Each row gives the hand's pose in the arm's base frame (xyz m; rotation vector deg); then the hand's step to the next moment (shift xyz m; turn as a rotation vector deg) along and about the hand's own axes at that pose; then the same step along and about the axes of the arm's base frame.
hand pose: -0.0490 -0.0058 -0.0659 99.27 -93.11 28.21
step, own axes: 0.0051 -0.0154 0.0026 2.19 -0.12 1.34
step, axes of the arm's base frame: 0.0152 -0.0059 -0.0018 0.18 -2.50 0.58
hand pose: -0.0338 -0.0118 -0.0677 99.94 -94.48 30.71
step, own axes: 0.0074 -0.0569 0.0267 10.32 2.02 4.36
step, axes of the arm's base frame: 0.0528 -0.0254 -0.0240 -1.42 -10.33 4.56
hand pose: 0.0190 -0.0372 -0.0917 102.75 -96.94 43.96
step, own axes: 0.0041 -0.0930 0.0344 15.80 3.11 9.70
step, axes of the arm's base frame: 0.0942 -0.0228 -0.0214 -2.09 -18.03 4.91
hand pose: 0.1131 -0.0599 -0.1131 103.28 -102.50 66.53
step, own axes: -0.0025 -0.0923 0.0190 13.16 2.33 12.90
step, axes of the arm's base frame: 0.0932 0.0009 0.0140 -0.04 -18.53 1.25
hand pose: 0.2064 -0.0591 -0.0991 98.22 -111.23 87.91
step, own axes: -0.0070 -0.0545 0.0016 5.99 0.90 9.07
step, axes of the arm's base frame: 0.0467 0.0124 0.0262 1.69 -10.74 -0.85
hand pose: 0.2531 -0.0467 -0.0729 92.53 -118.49 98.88
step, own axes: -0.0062 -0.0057 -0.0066 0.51 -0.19 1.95
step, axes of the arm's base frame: 0.0031 0.0097 0.0032 0.99 -1.73 -0.35
